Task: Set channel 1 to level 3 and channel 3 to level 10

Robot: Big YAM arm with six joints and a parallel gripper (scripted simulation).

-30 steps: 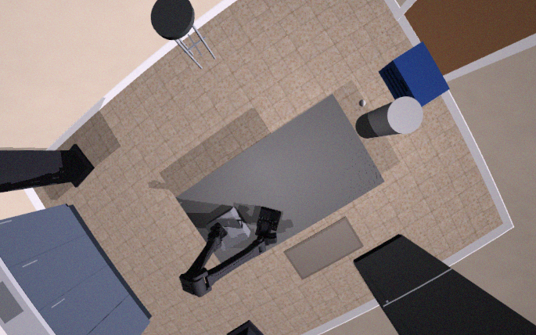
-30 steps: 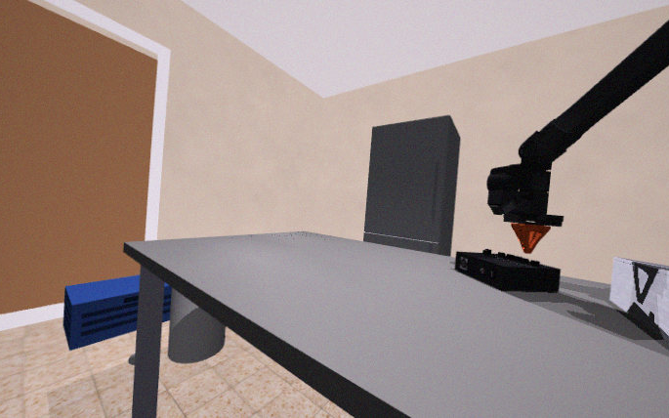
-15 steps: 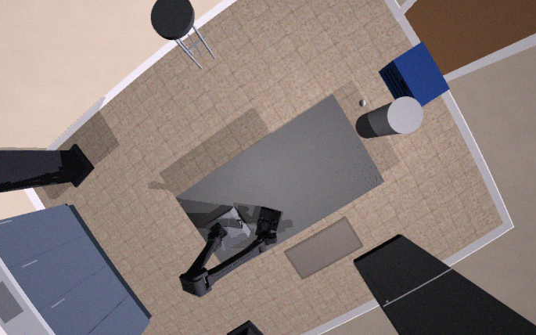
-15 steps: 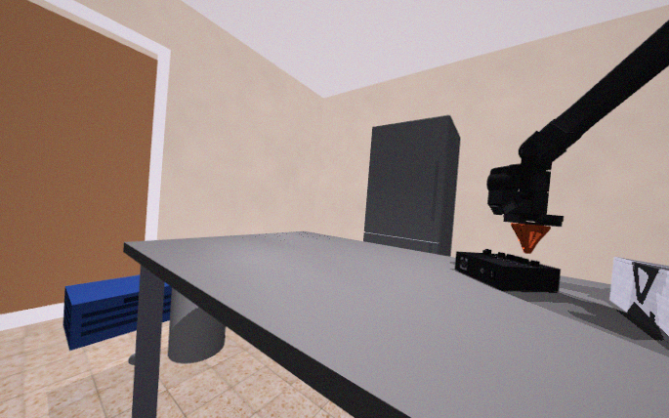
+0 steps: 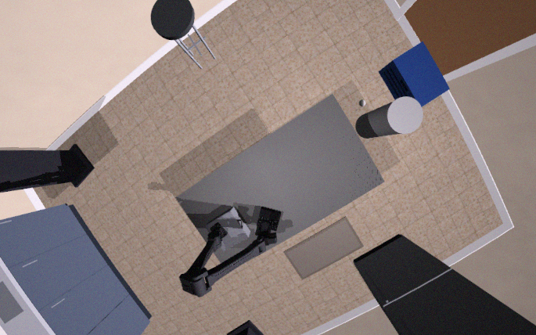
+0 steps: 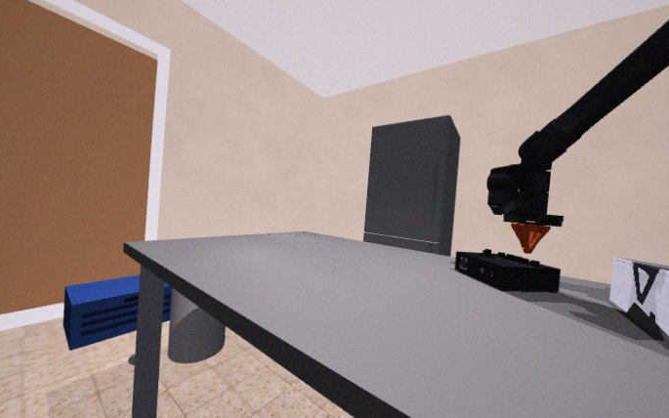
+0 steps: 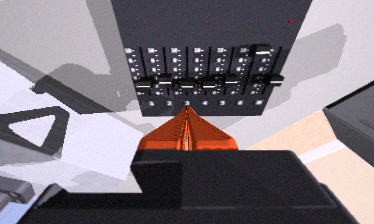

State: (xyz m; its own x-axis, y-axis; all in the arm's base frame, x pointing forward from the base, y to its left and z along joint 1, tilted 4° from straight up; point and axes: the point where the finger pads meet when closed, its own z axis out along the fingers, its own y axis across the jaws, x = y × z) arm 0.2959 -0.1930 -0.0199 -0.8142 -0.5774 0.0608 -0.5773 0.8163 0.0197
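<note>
The channel 3 cap is 2 cm below my hand, 2 cm ahead of it and 1 cm to the left of it. Also, from my hand: channel 1 fader cap: 5 cm to the left, 2 cm below.
</note>
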